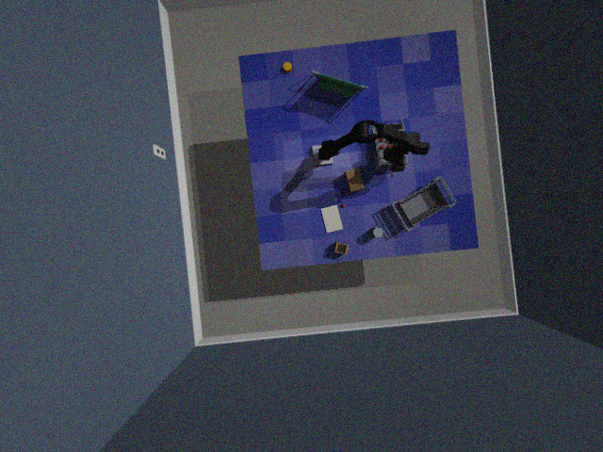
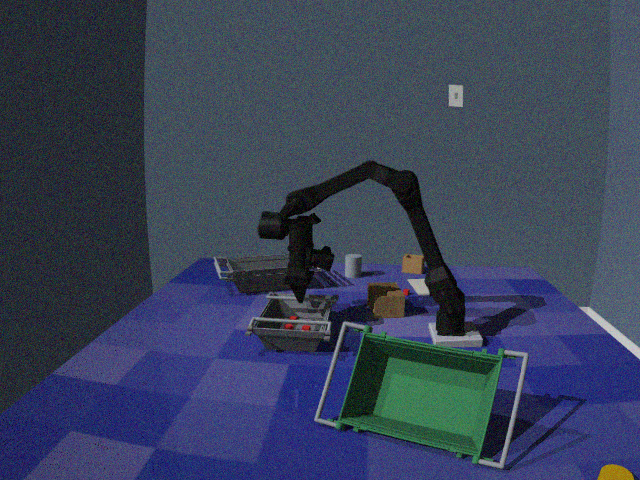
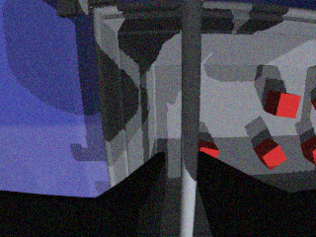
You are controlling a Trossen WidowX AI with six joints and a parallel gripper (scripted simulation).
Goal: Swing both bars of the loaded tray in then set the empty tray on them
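My gripper tip is now 320 mm past the green tray, 410 mm to the right of it and 20 mm below it. From my gripper tip the other things lie so: small brown box (240 mm behind, 540 mm to the right, 40 mm below); then flat white card (300 mm behind, 370 mm to the right, 50 mm below); then yellow object (630 mm behind, 520 mm to the left, 40 mm below).
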